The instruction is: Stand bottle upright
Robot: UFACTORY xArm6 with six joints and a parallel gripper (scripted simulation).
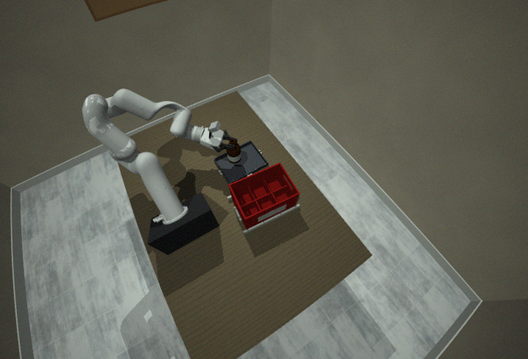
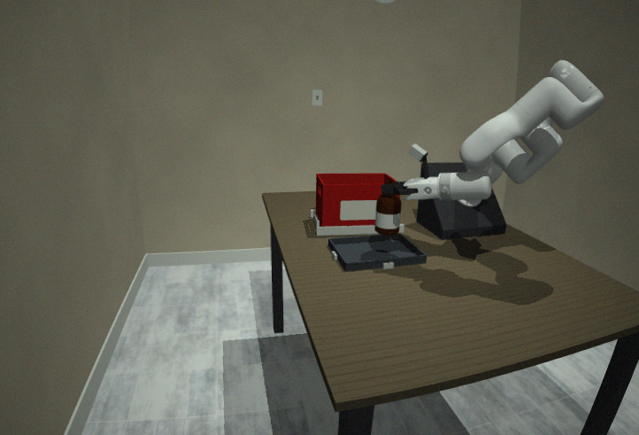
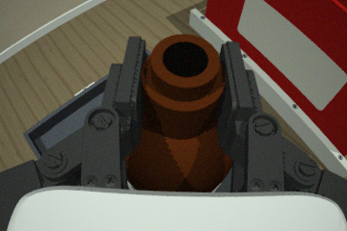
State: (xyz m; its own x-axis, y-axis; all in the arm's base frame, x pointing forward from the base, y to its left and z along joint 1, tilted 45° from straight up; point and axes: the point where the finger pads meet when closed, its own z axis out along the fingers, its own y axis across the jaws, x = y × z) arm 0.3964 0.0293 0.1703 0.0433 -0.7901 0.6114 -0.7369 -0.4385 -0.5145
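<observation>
The brown bottle lies 60 mm below my hand. The rest, counted from my hand: dark grey tray: 190 mm below, 30 mm ahead, 10 mm to the right; then red crate: 280 mm to the right, 120 mm below, 10 mm behind.
</observation>
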